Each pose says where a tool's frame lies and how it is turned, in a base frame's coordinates. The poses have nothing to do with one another.
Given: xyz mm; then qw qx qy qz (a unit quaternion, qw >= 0).
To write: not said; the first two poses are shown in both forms.
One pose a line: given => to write
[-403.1 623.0 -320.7 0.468 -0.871 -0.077 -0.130] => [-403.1 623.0 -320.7 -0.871 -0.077 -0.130 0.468]
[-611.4 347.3 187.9 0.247 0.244 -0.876 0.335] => [-611.4 347.3 187.9 0.244 -0.876 0.335 0.247]
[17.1 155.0 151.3 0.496 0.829 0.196 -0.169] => [17.1 155.0 151.3 0.829 0.196 -0.169 0.496]
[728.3 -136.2 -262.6 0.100 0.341 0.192 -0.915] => [728.3 -136.2 -262.6 0.341 0.192 -0.915 0.100]
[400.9 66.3 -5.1 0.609 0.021 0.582 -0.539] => [400.9 66.3 -5.1 0.021 0.582 -0.539 0.609]
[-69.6 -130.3 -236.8 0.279 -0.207 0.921 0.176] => [-69.6 -130.3 -236.8 -0.207 0.921 0.176 0.279]
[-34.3 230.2 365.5 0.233 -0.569 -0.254 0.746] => [-34.3 230.2 365.5 -0.569 -0.254 0.746 0.233]
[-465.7 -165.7 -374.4 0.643 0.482 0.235 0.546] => [-465.7 -165.7 -374.4 0.482 0.235 0.546 0.643]
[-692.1 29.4 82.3 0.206 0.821 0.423 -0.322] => [-692.1 29.4 82.3 0.821 0.423 -0.322 0.206]
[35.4 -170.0 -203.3 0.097 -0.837 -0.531 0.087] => [35.4 -170.0 -203.3 -0.837 -0.531 0.087 0.097]
